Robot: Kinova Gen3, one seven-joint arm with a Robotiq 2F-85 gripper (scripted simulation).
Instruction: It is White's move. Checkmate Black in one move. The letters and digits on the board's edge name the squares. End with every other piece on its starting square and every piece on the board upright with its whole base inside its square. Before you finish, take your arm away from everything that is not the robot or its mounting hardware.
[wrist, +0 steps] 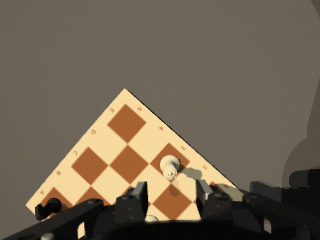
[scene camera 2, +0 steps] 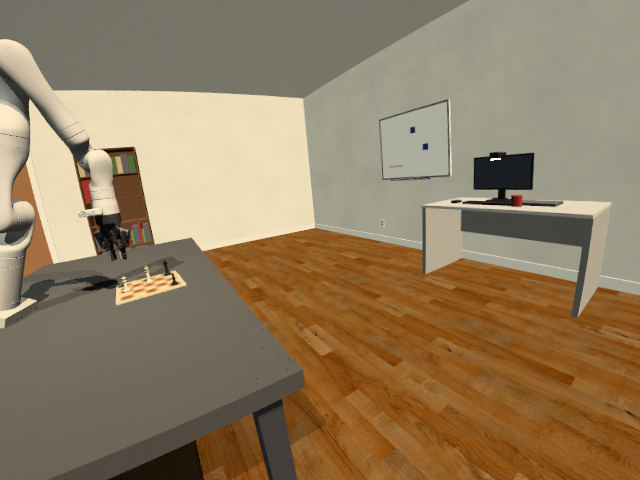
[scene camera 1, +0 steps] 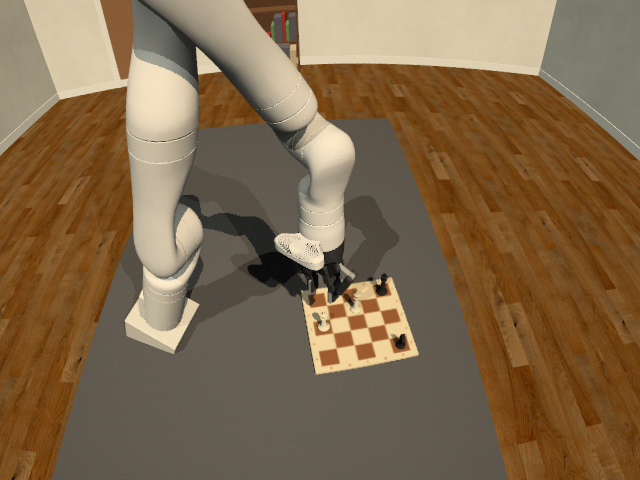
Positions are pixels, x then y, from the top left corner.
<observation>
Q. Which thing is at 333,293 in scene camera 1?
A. My gripper.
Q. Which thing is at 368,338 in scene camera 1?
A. A chessboard.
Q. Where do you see a chessboard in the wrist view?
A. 126,144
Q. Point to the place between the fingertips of my gripper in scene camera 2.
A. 118,260
</observation>
